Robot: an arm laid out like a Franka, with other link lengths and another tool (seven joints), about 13 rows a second.
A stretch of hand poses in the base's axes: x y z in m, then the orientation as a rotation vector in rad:
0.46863 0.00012 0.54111 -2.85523 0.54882 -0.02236
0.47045 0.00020 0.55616 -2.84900 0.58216 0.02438
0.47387 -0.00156 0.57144 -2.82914 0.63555 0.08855
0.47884 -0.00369 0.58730 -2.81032 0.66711 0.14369
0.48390 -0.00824 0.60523 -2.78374 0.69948 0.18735
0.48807 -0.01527 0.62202 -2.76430 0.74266 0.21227
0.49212 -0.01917 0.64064 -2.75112 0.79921 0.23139
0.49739 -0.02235 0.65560 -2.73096 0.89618 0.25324
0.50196 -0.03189 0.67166 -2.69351 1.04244 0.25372
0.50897 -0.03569 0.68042 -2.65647 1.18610 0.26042
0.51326 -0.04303 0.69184 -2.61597 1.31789 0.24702
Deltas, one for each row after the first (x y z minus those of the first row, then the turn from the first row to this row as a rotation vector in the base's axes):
0.00182 0.00008 0.01505 0.00630 0.03383 -0.01929
0.00524 -0.00168 0.03033 0.02273 0.07972 -0.05235
0.01021 -0.00381 0.04619 0.03970 0.11776 -0.07159
0.01527 -0.00836 0.06412 0.06190 0.14750 -0.09355
0.01944 -0.01539 0.08091 0.07263 0.16698 -0.12336
0.02349 -0.01929 0.09953 0.07286 0.18499 -0.16165
0.02876 -0.02247 0.11449 0.06765 0.20902 -0.22758
0.03333 -0.03201 0.13055 0.05881 0.22306 -0.33052
0.04034 -0.03581 0.13931 0.04361 0.24207 -0.43037
0.04463 -0.04315 0.15073 0.02852 0.24637 -0.52434

